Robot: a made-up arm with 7 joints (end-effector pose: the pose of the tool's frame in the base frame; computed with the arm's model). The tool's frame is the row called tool.
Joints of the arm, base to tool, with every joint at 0 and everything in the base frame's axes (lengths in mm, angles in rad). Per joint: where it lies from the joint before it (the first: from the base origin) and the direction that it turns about. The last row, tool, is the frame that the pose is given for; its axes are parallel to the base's.
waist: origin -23.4 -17.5 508.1 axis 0 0 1
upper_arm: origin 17.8 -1.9 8.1 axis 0 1 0
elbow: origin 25.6 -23 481.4 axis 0 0 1
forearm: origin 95.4 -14.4 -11.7 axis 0 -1 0
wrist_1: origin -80.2 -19.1 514.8 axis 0 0 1
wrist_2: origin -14.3 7 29 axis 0 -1 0
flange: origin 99 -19.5 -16.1 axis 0 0 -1
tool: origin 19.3 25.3 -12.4
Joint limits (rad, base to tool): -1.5..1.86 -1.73..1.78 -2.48..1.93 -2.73..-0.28 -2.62..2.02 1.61..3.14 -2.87..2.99
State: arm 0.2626 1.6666 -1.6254 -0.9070 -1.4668 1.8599 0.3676
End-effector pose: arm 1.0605 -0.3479 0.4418 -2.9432 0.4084 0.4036
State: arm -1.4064 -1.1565 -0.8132 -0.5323 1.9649 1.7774 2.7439
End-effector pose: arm -0.4743 0.7417 1.1869 2.1580 -0.9938 -0.8429
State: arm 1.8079 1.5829 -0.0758 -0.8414 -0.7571 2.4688 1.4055
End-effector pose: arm -0.2208 1.0020 0.0145 0.0417 -0.5725 0.9770
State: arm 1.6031 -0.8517 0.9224 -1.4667 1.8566 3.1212 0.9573
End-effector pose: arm -0.4253 -0.0612 1.3043 1.4176 1.6086 0.4684
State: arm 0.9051 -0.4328 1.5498 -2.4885 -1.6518 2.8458 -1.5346
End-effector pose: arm -0.4070 0.2779 0.5491 0.9158 0.4074 -0.5384
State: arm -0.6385 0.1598 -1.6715 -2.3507 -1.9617 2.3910 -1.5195
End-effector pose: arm -0.3714 -0.4988 0.5939 0.5374 1.2907 0.7789
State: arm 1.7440 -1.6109 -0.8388 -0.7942 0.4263 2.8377 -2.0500
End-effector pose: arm 0.5212 -0.9135 0.7302 -0.1562 -2.3315 -0.4973
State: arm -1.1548 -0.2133 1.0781 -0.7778 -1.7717 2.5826 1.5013
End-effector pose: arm 0.3675 0.1663 1.5169 -0.7541 -2.4498 -0.3849
